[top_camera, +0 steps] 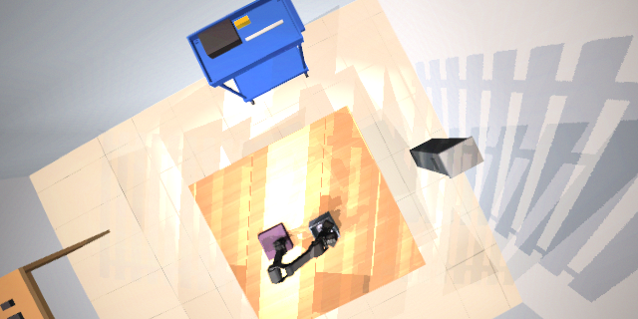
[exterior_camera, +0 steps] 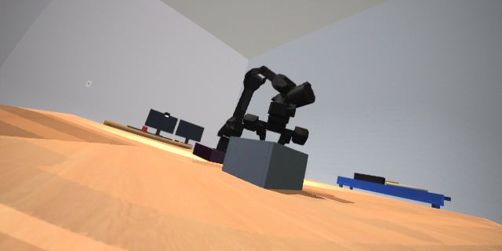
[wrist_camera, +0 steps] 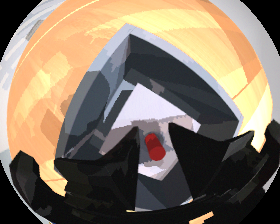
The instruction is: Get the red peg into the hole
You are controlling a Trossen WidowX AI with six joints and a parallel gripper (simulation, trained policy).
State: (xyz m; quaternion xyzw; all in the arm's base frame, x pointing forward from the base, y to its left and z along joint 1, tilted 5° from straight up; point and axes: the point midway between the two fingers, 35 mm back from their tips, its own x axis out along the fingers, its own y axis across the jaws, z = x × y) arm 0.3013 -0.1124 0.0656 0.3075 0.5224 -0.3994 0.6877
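Now: the red peg 2 cm to the left of my gripper tip, 2 cm below it and 1 cm behind it. From my gripper tip the other things lie so: grey box 4 cm below, 1 cm to the left, 1 cm behind; pale plate 2 cm below, 1 cm to the left, 1 cm behind.
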